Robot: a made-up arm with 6 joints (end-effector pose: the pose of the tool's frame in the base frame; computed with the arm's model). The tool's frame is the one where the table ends.
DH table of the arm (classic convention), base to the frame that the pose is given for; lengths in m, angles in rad. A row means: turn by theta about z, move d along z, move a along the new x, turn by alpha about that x. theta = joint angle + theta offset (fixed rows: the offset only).
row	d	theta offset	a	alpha
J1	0.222	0	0	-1.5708
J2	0	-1.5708	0.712	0
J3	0.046	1.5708	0	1.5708
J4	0.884	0	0	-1.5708
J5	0	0	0	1.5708
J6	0.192	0	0	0
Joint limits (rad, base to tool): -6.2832..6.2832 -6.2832..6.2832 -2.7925..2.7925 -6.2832..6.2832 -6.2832..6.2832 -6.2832..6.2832
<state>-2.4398 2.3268 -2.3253 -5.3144 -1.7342 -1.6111</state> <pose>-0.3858 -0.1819 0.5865 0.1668 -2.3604 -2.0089</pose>
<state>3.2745 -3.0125 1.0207 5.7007 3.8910 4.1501</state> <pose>0.7348 -0.0208 -0.8876 -1.0053 -1.7931 1.4160</pose>
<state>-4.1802 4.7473 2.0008 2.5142 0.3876 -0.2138</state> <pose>0.0698 -0.2932 1.2223 0.2363 -0.1962 -1.8151</pose>
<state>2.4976 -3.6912 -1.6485 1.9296 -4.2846 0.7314</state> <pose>-0.9152 0.4251 0.1367 1.5534 -0.0887 -0.0569</pose>
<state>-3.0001 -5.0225 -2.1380 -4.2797 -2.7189 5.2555</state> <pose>-0.1560 0.0035 0.9178 -0.1628 -2.0419 -0.2619</pose>
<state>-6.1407 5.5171 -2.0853 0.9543 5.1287 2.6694</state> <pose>-0.6509 -0.1917 -0.2154 2.2501 -0.2175 0.8174</pose>
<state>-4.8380 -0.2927 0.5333 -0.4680 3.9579 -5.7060</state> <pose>-0.1267 -0.1326 1.6643 0.3990 -2.2532 1.0025</pose>
